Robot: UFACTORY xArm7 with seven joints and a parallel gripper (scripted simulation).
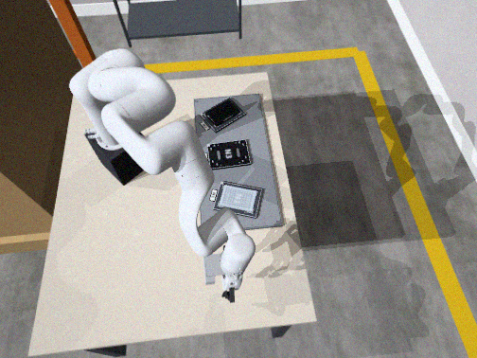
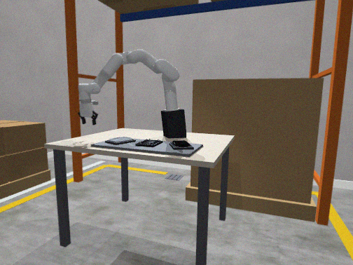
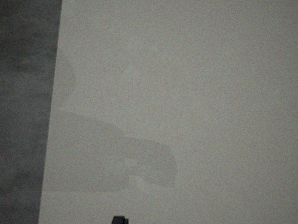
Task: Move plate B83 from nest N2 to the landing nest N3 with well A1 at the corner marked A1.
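My gripper is now 73 cm to the right of the dark multi-well plate, 14 cm short of it and 9 cm above it. From my hand the other things lie so: light grey plate: 31 cm to the left, 11 cm ahead, 9 cm below; then black nest: 52 cm to the left, 12 cm ahead, 10 cm below.
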